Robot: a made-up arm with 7 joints. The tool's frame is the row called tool.
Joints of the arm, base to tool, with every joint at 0 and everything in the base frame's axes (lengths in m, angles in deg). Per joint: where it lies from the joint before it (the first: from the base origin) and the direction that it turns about. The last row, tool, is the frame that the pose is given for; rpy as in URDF.
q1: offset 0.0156 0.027 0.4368 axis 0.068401 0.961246 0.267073
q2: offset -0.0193 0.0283 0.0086 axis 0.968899 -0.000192 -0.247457
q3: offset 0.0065 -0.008 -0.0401 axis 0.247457 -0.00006 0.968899
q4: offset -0.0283 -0.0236 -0.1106 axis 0.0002 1 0.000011
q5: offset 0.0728 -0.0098 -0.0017 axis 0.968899 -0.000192 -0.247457
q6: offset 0.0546 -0.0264 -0.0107 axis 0.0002 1 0.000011
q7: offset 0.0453 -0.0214 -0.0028 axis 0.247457 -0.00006 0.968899
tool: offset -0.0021 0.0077 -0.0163 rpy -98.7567 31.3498 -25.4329
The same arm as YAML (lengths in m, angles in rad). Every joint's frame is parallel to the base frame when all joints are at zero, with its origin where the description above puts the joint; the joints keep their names.
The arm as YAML. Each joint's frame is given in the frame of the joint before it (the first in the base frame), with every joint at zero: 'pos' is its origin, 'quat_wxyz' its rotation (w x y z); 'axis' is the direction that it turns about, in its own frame. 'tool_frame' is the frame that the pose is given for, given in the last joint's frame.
length_unit: m
angle_unit: rad
joints:
  - joint: q1
    pos: [0.0156, 0.027, 0.4368]
    quat_wxyz: [1.0, 0.0, 0.0, 0.0]
    axis: [0.068403, 0.961235, 0.26711]
  - joint: q2
    pos: [-0.0193, 0.0283, 0.0086]
    quat_wxyz: [1.0, 0.0, 0.0, 0.0]
    axis: [0.968889, -0.0002, -0.247497]
  - joint: q3
    pos: [0.0065, -0.008, -0.0401]
    quat_wxyz: [1.0, 0.0, 0.0, 0.0]
    axis: [0.247497, -0.0001, 0.968889]
  - joint: q4
    pos: [-0.0283, -0.0236, -0.1106]
    quat_wxyz: [1.0, 0.0, 0.0, 0.0]
    axis: [0.0002, 1.0, 0.0]
  - joint: q5
    pos: [0.0728, -0.0098, -0.0017]
    quat_wxyz: [1.0, 0.0, 0.0, 0.0]
    axis: [0.968889, -0.0002, -0.247497]
  - joint: q6
    pos: [0.0546, -0.0264, -0.0107]
    quat_wxyz: [1.0, 0.0, 0.0, 0.0]
    axis: [0.0002, 1.0, 0.0]
  - joint: q7
    pos: [0.0453, -0.0214, -0.0028]
    quat_wxyz: [1.0, 0.0, 0.0, 0.0]
    axis: [0.247497, -0.0001, 0.968889]
tool_frame:
  pos: [-0.0021, 0.0077, -0.0163]
  quat_wxyz: [0.656614, -0.674151, 0.332456, 0.062057]

